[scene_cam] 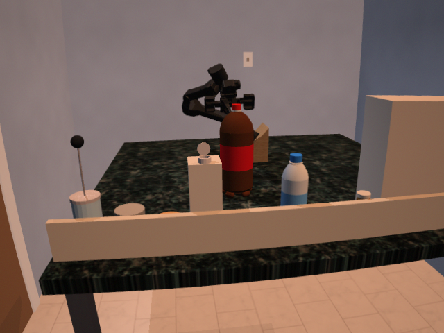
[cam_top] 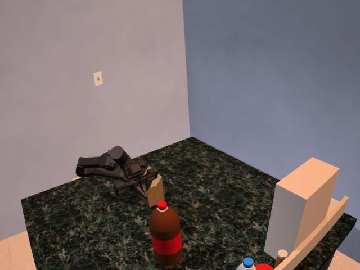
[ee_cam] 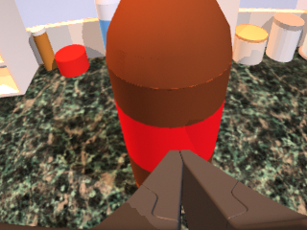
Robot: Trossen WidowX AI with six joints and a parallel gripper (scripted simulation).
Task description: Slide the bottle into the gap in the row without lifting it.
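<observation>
Now: hand 16 cm short of the cola bottle, 2 cm to the left of it and 11 cm above it. From my hand the other things lie so: water bottle 48 cm ahead, 7 cm to the left, 15 cm below; red lid 48 cm ahead, 18 cm to the left, 24 cm below; rail 52 cm ahead, 12 cm to the left, 21 cm below.
</observation>
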